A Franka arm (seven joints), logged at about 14 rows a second.
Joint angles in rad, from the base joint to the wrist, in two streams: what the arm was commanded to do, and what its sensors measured. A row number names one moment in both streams.
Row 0, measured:
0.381 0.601 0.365 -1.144 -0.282 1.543 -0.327
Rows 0 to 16, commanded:
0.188 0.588 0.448 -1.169 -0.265 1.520 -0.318
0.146 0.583 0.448 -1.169 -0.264 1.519 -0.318
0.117 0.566 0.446 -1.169 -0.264 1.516 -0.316
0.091 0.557 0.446 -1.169 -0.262 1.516 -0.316
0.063 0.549 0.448 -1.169 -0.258 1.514 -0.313
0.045 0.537 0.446 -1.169 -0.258 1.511 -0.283
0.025 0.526 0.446 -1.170 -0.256 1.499 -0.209
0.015 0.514 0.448 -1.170 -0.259 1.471 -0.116
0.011 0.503 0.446 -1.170 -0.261 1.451 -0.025
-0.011 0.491 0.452 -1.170 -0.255 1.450 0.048
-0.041 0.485 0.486 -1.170 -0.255 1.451 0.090
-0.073 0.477 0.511 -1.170 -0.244 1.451 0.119
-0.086 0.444 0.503 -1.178 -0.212 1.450 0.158
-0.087 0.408 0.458 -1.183 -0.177 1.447 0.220
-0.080 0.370 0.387 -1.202 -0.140 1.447 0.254
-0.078 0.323 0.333 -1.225 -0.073 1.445 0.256
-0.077 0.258 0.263 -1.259 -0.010 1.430 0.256
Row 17, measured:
-0.062 0.399 0.362 -1.152 -0.119 1.434 0.226
